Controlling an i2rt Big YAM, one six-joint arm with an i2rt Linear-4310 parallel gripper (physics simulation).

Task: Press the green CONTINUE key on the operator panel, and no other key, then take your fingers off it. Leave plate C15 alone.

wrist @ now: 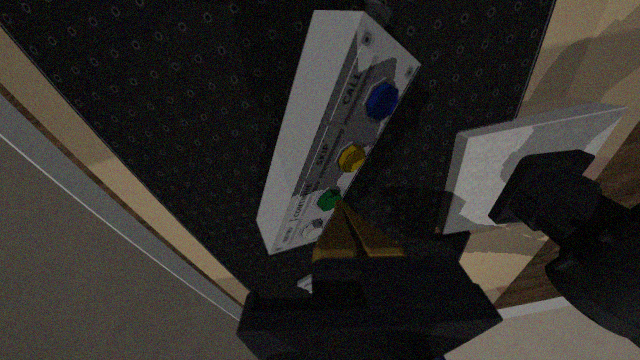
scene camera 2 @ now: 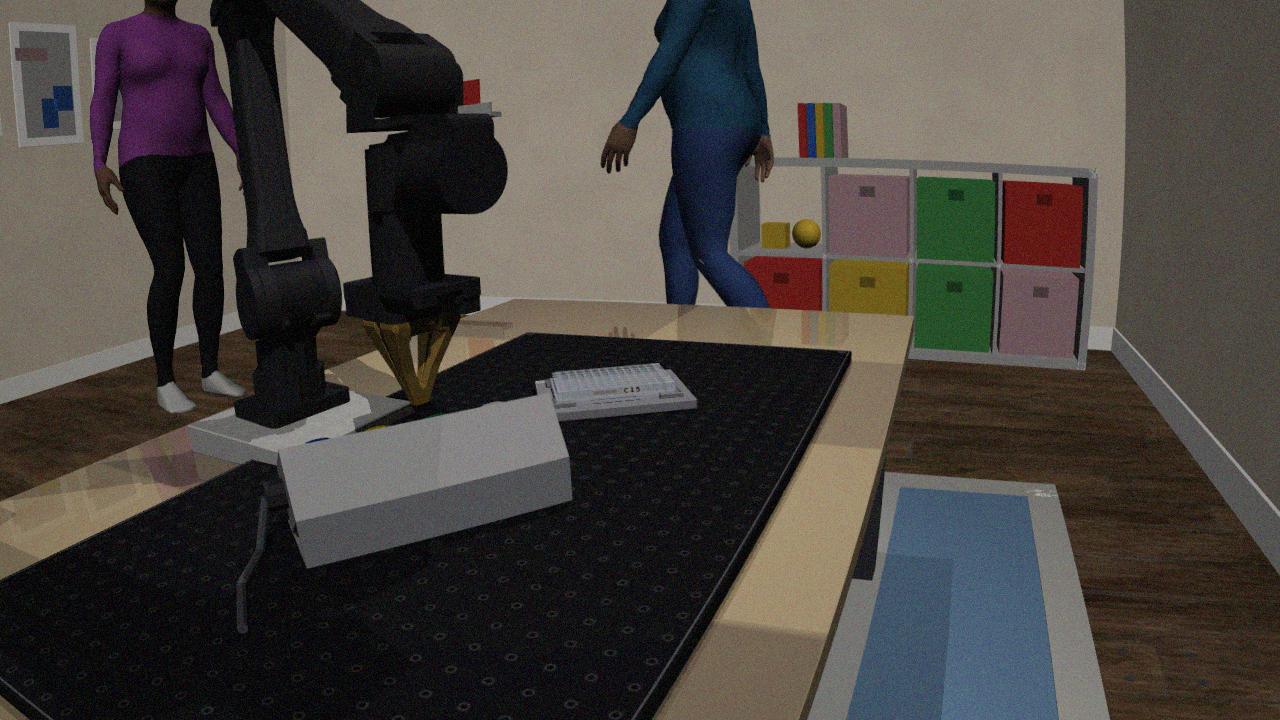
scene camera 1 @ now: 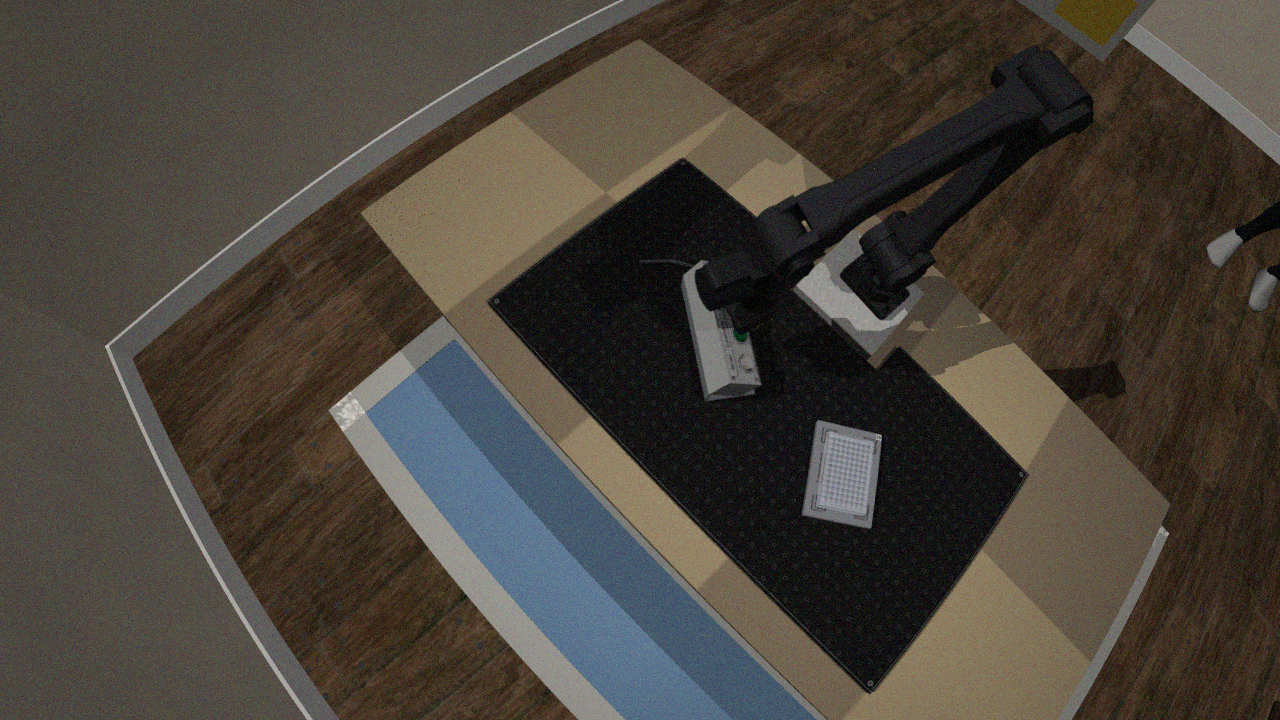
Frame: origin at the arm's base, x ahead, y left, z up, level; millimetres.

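Where they show: gripper, fingertip midpoint: (wrist: 338, 205) (scene camera 2: 420, 404) (scene camera 1: 743, 324); arm's base, link origin: (wrist: 529, 187) (scene camera 2: 292, 407) (scene camera 1: 873, 286).
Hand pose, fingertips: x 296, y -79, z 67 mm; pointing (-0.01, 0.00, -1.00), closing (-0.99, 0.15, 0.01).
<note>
Each offset is from my fingertips to the top centre of the thing. "*": to the spot under its first point. Level surfaces: height alone.
The operator panel {2 mm up, 16 mm ahead, 26 mm right} (scene camera 1: 707, 344) (scene camera 2: 425, 474) (wrist: 305, 120) is a light grey sloped box on the black mat. Its green CONTINUE key {7 mm down, 9 mm ahead, 6 mm left} (scene camera 1: 741, 335) (wrist: 329, 200) sits between the yellow SKIP key {7 mm down, 16 mm back, 37 mm right} (wrist: 352, 158) and a white knob {7 mm down, 33 mm ahead, 50 mm left} (wrist: 313, 229); the blue CALL key {7 mm down, 40 mm back, 81 mm right} (wrist: 382, 101) is at the far end. My gripper (scene camera 2: 418, 401) (wrist: 338, 205) is shut and empty, fingers pointing down. Its tips are right at the edge of the green key in the wrist view; whether they touch it cannot be told. Plate C15 {56 mm down, 6 mm ahead, 292 mm left} (scene camera 1: 845, 474) (scene camera 2: 617, 389) lies on the mat, apart from the gripper.
The black mat {82 mm down} (scene camera 1: 626, 376) (scene camera 2: 626, 537) lies on the wooden table {95 mm down} (scene camera 1: 563, 170). The arm's pale base plate (scene camera 1: 872, 335) (wrist: 487, 165) stands beside the panel. A grey cable {* 75 mm down, 5 mm back, 198 mm right} (scene camera 1: 664, 261) (scene camera 2: 252, 573) leaves the panel's end. Two people stand beyond the table in the second scene view.
</note>
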